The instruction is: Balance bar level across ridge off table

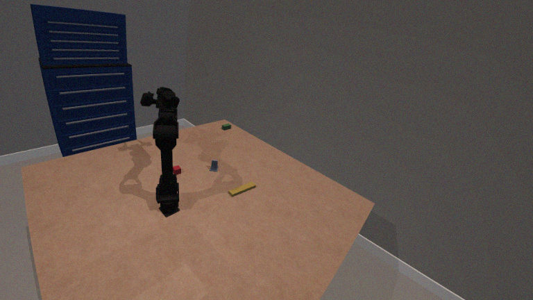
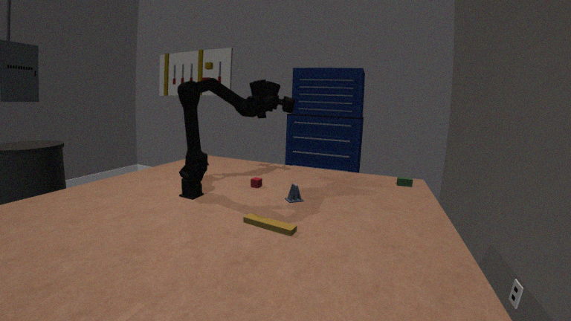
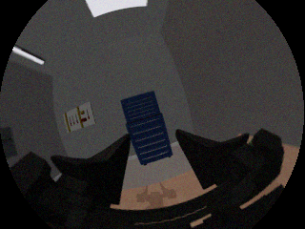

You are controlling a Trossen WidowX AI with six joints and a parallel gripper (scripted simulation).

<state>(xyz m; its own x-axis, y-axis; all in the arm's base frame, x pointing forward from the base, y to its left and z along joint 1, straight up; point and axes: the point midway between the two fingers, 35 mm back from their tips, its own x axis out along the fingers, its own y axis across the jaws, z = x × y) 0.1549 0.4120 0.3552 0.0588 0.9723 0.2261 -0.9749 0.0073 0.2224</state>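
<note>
Now: the yellow bar 190 mm ahead of my gripper tip, 540 mm to the right of it and 350 mm below it. Round my gripper tip: red cube (240 mm to the right, 350 mm below); green block (580 mm ahead, 50 mm to the left, 350 mm below).
</note>
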